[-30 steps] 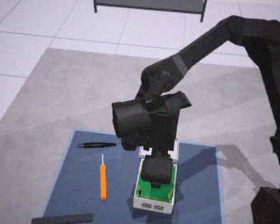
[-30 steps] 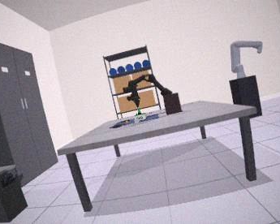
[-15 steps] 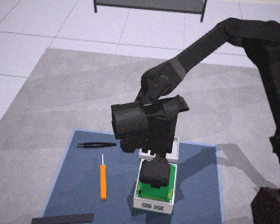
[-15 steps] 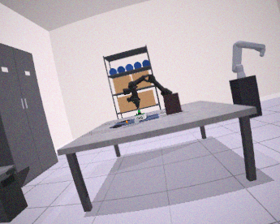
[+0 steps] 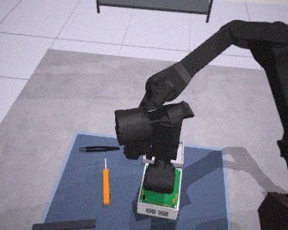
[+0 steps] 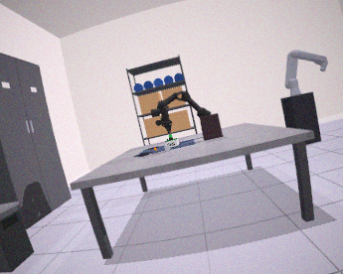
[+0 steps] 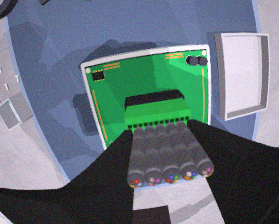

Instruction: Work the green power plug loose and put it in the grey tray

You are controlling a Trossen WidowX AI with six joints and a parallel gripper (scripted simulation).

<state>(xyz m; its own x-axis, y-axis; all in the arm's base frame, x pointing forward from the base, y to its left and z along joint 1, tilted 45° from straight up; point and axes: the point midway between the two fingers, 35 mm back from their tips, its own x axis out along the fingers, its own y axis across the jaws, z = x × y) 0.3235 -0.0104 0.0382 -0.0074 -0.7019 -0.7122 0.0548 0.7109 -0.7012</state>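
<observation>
The green power plug lies 1 cm below my gripper tip. From my gripper tip the other things lie so: blue mat: 10 cm below, 5 cm ahead; then dark bar: 22 cm ahead, 11 cm to the left, 10 cm below.
</observation>
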